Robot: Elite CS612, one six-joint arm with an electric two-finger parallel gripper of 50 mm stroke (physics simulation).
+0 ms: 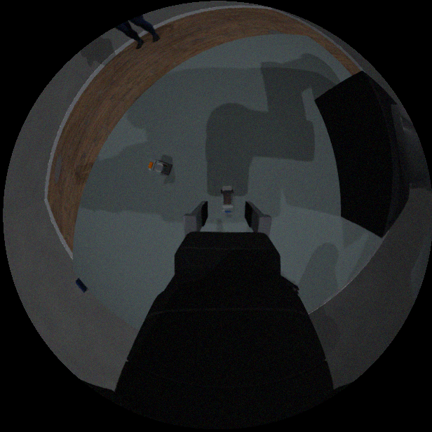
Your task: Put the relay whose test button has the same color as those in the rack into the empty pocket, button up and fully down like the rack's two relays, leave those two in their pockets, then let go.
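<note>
My gripper is open, with its two fingers spread wide and apart from the relay. A relay with a blue test button is between the open fingers, with bare gaps on both sides. Its pale end with the blue spot is toward the gripper body. What it rests on cannot be made out. Another relay, with an orange button, lies on the table to the left. A small dark edge shows at the right of the gripper body, perhaps part of the rack. The rack's pockets and its two relays are hidden.
The grey-green table carries broad shadows. A large black block-like shape stands at the right. A brown wooden band runs along the far and left sides. Dark legs show at the upper left, and a small blue object at the lower left.
</note>
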